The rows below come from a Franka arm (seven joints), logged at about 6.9 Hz.
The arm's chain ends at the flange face. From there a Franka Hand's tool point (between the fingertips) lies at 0.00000 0.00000 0.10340 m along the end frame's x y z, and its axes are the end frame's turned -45 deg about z.
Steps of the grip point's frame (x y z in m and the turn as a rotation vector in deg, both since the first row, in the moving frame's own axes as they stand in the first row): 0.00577 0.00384 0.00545 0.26 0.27 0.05; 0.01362 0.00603 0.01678 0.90 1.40 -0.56; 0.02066 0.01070 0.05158 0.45 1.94 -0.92; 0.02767 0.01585 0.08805 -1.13 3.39 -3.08; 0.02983 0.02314 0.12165 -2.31 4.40 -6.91; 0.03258 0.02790 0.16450 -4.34 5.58 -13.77; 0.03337 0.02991 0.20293 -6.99 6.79 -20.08
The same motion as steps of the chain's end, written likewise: 0.00678 -0.00069 0.00545 0.37 0.01 0.05; 0.01327 -0.00243 0.01682 1.63 0.35 -0.56; 0.02030 -0.00398 0.05164 1.69 1.05 -0.92; 0.02509 -0.00532 0.08825 1.60 3.20 -3.08; 0.02908 -0.00156 0.12204 1.48 4.74 -6.91; 0.03045 -0.00023 0.16528 0.88 7.01 -13.77; 0.02756 0.00035 0.20441 -0.14 9.74 -20.08
